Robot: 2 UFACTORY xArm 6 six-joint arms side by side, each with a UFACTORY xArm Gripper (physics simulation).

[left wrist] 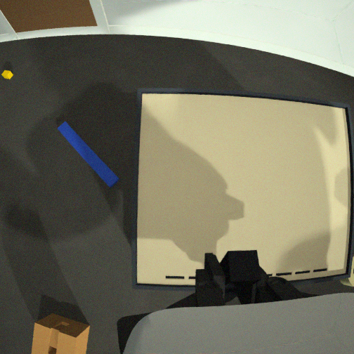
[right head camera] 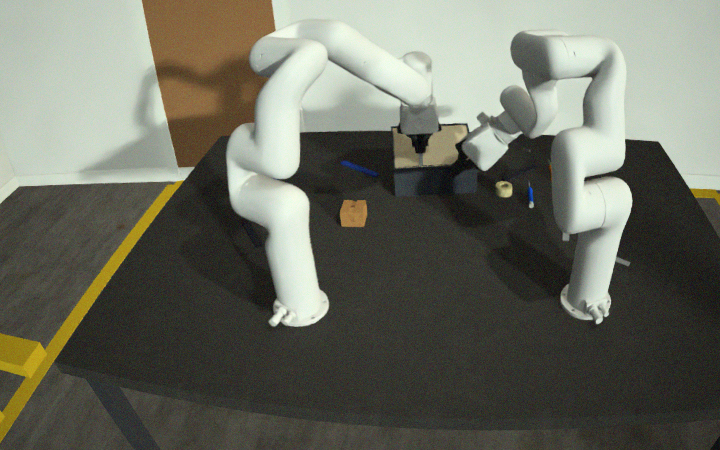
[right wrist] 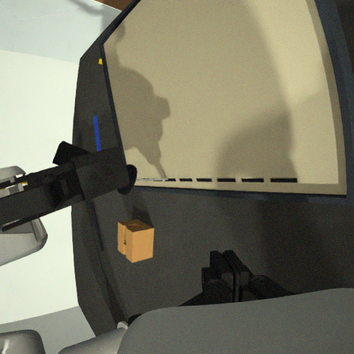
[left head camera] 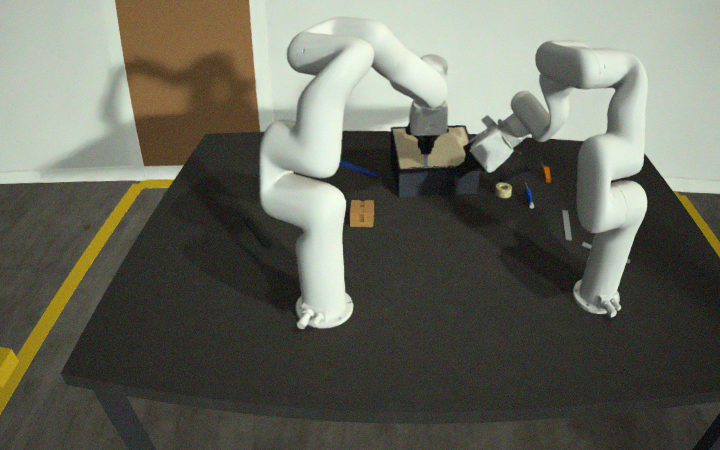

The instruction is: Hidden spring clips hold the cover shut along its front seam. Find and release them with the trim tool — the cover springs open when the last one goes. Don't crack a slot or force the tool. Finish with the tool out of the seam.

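Places are measured from the left arm's base along level axes (x back, y left, z down), in centimetres.
Pixels of known places: left gripper, fingertip midpoint: [right head camera: 420, 147] [left head camera: 425, 148]; right gripper, fingertip midpoint: [right head camera: 450, 172] [left head camera: 456, 174]; left arm's base, link origin: [right head camera: 301, 307] [left head camera: 324, 308]; right arm's base, link origin: [right head camera: 585, 301] [left head camera: 595, 296].
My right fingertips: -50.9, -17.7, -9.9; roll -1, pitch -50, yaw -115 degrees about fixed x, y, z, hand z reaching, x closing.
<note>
For each thing: its top centre in the pictures, then the offset to it from my right fingertips, as dx, dy, dz. "*": a spot on its surface instead.
- tan cover, surface spot: [right head camera: 451, 139] [left head camera: 451, 141] * -16.6, +5.1, -1.7
- tool's thin pale blade, top centre: [right head camera: 420, 152] [left head camera: 426, 153] -2.8, +9.6, -3.1
- blue bar, top centre: [left head camera: 356, 167] [right head camera: 359, 167] -10.1, +33.4, +9.3
- orange-brown block, surface spot: [left head camera: 363, 214] [right head camera: 353, 214] * +18.5, +20.5, +6.1
- tape roll, top centre: [right head camera: 504, 185] [left head camera: 503, 186] -10.9, -12.8, +7.4
- blue-handled tool, top centre: [right head camera: 530, 190] [left head camera: 528, 191] -12.4, -20.6, +8.2
- orange-handled tool, top centre: [left head camera: 546, 167] -28.0, -25.3, +7.2
The tan cover [left head camera: 451, 145] [right head camera: 451, 139] [left wrist: 280, 165] [right wrist: 215, 100] lies closed on the dark box [left head camera: 424, 183] [right head camera: 422, 184]. A row of dark slots [left wrist: 175, 277] [right wrist: 226, 180] runs along its front seam. My left gripper [left head camera: 426, 145] [right head camera: 419, 143] [left wrist: 224, 271] [right wrist: 117, 165] is shut on the trim tool, above the seam's left half. The tool's thin pale blade [left head camera: 425, 160] [right head camera: 421, 159] [right wrist: 150, 179] points down at the slot row; its depth in a slot cannot be told. My right gripper [right wrist: 219, 269] is shut and empty, near the box's right front.
A blue bar [left head camera: 358, 168] [right head camera: 359, 168] [left wrist: 88, 154] [right wrist: 97, 132] and an orange-brown block [left head camera: 361, 217] [right head camera: 353, 214] [left wrist: 72, 342] [right wrist: 140, 242] lie left of the box. A tape roll [left head camera: 503, 194] [right head camera: 504, 194], a blue-handled tool [left head camera: 529, 196] [right head camera: 530, 195] and an orange-handled tool [left head camera: 547, 174] lie right.
</note>
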